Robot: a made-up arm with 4 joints.
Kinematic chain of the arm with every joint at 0, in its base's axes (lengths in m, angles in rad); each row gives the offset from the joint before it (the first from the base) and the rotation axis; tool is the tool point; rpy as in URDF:
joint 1: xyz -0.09 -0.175 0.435 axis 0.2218 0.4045 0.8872
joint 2: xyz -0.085 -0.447 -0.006 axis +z
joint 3: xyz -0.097 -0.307 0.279 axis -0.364 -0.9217 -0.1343
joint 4: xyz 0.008 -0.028 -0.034 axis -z
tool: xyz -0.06 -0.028 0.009 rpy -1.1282 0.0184 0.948
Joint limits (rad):
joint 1: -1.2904..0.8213
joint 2: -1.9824..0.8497
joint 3: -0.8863..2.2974
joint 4: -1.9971..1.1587
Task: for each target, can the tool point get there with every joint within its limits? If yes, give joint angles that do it. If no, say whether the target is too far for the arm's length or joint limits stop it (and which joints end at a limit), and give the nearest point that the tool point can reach.
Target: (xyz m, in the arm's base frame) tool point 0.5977 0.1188 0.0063
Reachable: no: joint limits stop it (at a limit: joint 1, joint 2, joint 4) | nearest point 0.5577 -0.6071 0.4071 | short by 0.830 m
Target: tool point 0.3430 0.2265 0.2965
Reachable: no: joint limits stop it (at a limit: joint 1, joint 2) | nearest point -0.4115 0.1523 0.4544 | short by 0.774 m
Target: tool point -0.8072 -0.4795 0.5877
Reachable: yes | joints -0.5356 -0.9334 -0.4418 -1.3283
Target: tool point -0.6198 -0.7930 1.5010
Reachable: no: too far | nearest point -0.5476 -0.7645 0.8452 | short by 0.660 m
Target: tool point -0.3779 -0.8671 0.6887
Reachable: yes | joints 0.2780 -0.9508 0.1567 -0.6770
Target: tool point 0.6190 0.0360 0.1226
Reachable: no: joint limits stop it (at a limit: joint 1, joint 2, joint 4) | nearest point 0.5617 -0.6048 0.4123 | short by 0.706 m
